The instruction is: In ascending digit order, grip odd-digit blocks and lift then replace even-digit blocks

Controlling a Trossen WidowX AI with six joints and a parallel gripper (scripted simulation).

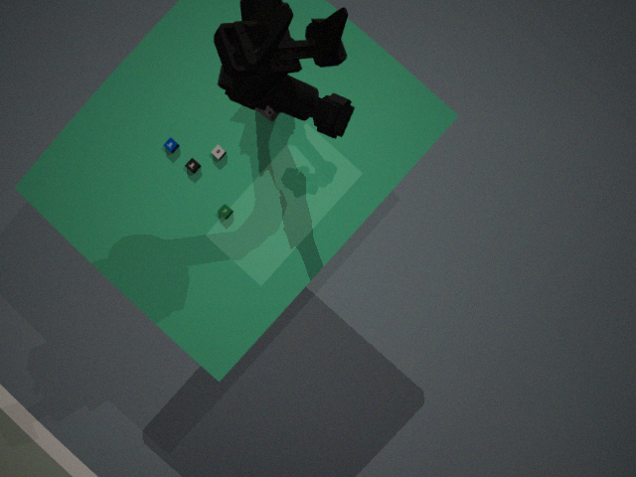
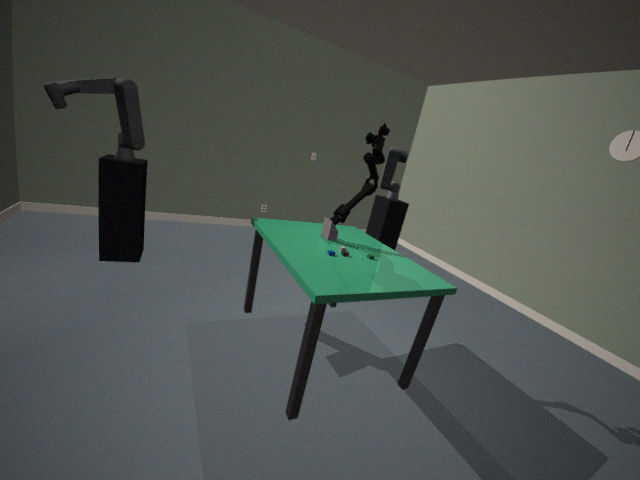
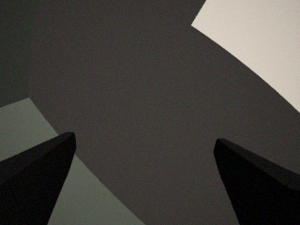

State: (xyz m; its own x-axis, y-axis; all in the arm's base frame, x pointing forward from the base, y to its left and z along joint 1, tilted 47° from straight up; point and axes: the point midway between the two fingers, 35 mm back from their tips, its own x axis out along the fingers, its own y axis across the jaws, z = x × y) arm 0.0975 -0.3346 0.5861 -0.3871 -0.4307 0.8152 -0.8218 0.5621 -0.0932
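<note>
Now: the white block 220 mm ahead of my gripper tip, 210 mm to the right of it and 770 mm below it. From my gripper tip the other things lie so: blue block 300 mm ahead, 330 mm to the right, 770 mm below; black block 300 mm ahead, 240 mm to the right, 770 mm below; green block 330 mm ahead, 70 mm to the right, 770 mm below.
</note>
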